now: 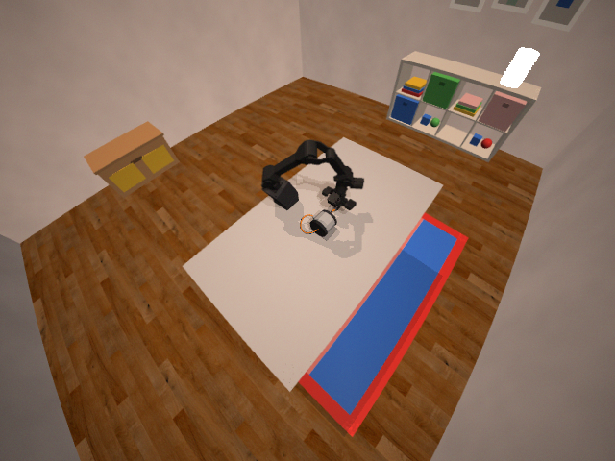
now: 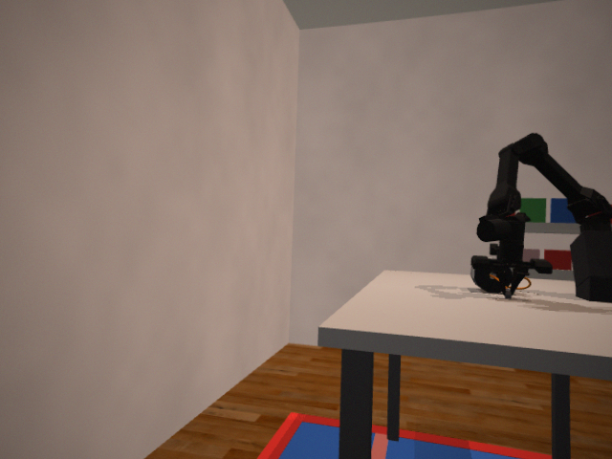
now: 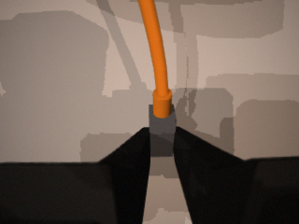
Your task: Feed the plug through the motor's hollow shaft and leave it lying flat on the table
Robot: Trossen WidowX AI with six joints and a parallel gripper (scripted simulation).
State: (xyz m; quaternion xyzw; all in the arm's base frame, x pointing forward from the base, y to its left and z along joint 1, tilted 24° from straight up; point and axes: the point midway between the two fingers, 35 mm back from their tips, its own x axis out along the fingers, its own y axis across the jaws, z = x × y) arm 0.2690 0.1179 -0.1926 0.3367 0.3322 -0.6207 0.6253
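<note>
My gripper is now 3 cm above the grey plug and 1 cm to the left of it.
</note>
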